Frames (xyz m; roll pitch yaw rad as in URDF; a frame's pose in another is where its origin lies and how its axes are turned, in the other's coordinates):
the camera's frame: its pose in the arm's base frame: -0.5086 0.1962 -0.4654 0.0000 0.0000 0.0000
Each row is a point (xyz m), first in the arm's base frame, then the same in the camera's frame.
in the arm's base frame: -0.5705 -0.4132 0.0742
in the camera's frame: -0.0619 -0.6094 0.5396
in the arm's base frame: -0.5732 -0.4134 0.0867
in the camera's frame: -0.0646 -0.6096 0.5521
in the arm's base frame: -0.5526 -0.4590 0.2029
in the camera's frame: -0.0440 -0.6552 0.6683
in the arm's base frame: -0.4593 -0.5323 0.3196
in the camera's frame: 0.0493 -0.7285 0.7850
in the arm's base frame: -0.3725 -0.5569 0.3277
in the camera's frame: 0.1361 -0.7531 0.7931
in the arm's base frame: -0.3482 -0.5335 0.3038
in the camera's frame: 0.1604 -0.7297 0.7692
